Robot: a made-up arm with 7 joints. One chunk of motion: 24 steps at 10 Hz.
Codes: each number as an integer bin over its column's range. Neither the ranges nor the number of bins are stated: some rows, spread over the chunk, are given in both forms.
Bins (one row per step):
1: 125 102 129 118 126 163 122
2: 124 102 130 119 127 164 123
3: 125 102 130 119 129 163 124
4: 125 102 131 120 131 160 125
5: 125 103 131 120 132 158 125
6: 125 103 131 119 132 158 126
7: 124 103 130 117 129 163 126
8: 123 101 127 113 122 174 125
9: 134 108 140 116 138 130 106
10: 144 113 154 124 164 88 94
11: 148 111 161 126 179 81 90
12: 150 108 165 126 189 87 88
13: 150 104 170 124 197 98 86
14: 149 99 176 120 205 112 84
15: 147 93 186 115 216 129 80
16: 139 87 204 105 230 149 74
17: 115 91 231 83 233 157 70
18: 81 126 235 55 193 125 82
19: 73 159 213 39 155 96 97
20: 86 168 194 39 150 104 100
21: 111 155 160 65 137 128 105
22: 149 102 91 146 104 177 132
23: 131 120 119 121 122 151 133
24: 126 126 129 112 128 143 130
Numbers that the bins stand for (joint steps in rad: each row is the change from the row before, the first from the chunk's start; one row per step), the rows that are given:
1: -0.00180 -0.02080 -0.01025 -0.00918 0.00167 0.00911 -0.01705
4: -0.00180 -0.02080 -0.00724 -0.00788 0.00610 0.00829 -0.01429
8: -0.00485 -0.02160 -0.01325 -0.01244 -0.00187 0.01208 -0.01429
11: 0.03319 -0.01364 0.03782 -0.00398 0.04864 -0.01308 -0.04641
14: 0.03471 -0.02319 0.06035 -0.00788 0.07169 -0.00469 -0.05192
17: -0.01702 -0.02956 0.14295 -0.03197 0.09650 0.00748 -0.06476
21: -0.02311 0.02139 0.03631 -0.04369 0.01142 -0.00036 -0.03265
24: -0.00028 -0.00169 -0.01025 -0.01309 0.00344 0.00369 -0.00971
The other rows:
2: -0.00333 -0.02080 -0.00875 -0.00853 0.00256 0.00938 -0.01613
3: -0.00180 -0.02080 -0.00875 -0.00853 0.00433 0.00911 -0.01521
5: -0.00180 -0.02000 -0.00724 -0.00788 0.00699 0.00775 -0.01429
6: -0.00180 -0.02000 -0.00724 -0.00853 0.00699 0.00775 -0.01338
7: -0.00333 -0.02000 -0.00875 -0.00984 0.00433 0.00911 -0.01338
9: 0.01189 -0.01602 0.00627 -0.01049 0.01231 0.00018 -0.03173
10: 0.02711 -0.01204 0.02730 -0.00528 0.03535 -0.01119 -0.04274
12: 0.03624 -0.01602 0.04382 -0.00398 0.05751 -0.01146 -0.04825
13: 0.03624 -0.01921 0.05133 -0.00528 0.06460 -0.00848 -0.05008
15: 0.03167 -0.02796 0.07536 -0.01114 0.08144 -0.00009 -0.05559
16: 0.01950 -0.03274 0.10240 -0.01765 0.09384 0.00532 -0.06109
18: -0.06875 -0.00169 0.14896 -0.05020 0.06105 -0.00118 -0.05375
19: -0.08093 0.02458 0.11592 -0.06061 0.02737 -0.00902 -0.03999
20: -0.06115 0.03174 0.08738 -0.06061 0.02294 -0.00686 -0.03724
22: 0.03471 -0.02080 -0.06732 0.00904 -0.01783 0.01289 -0.00787
23: 0.00733 -0.00647 -0.02527 -0.00723 -0.00187 0.00586 -0.00695

